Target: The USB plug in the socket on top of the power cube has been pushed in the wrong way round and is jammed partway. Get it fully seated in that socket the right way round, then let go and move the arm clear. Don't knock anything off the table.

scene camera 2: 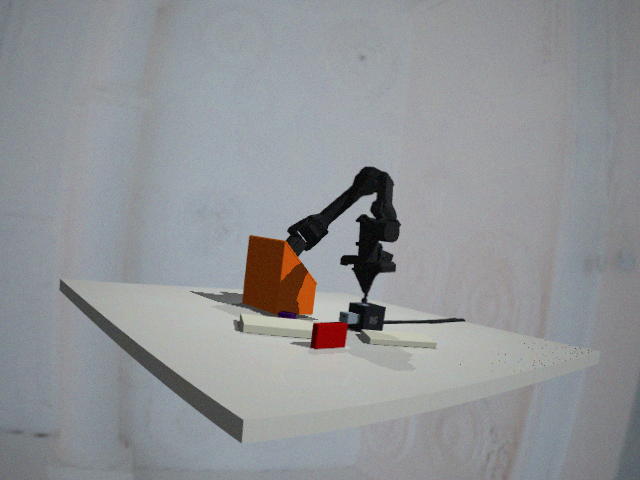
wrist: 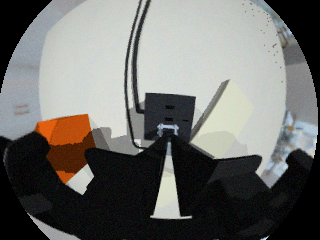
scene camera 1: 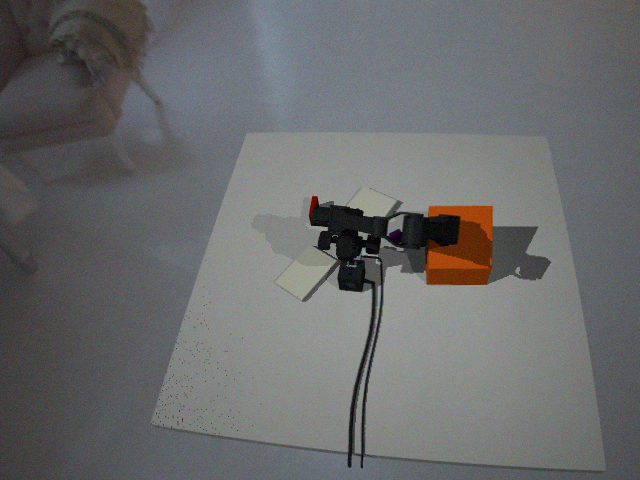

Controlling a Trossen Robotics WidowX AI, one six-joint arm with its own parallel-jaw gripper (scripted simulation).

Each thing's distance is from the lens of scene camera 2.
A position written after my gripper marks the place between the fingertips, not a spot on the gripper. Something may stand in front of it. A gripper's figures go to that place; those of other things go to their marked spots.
my gripper [scene camera 2: 365, 293]: 168 cm
red block [scene camera 2: 324, 335]: 138 cm
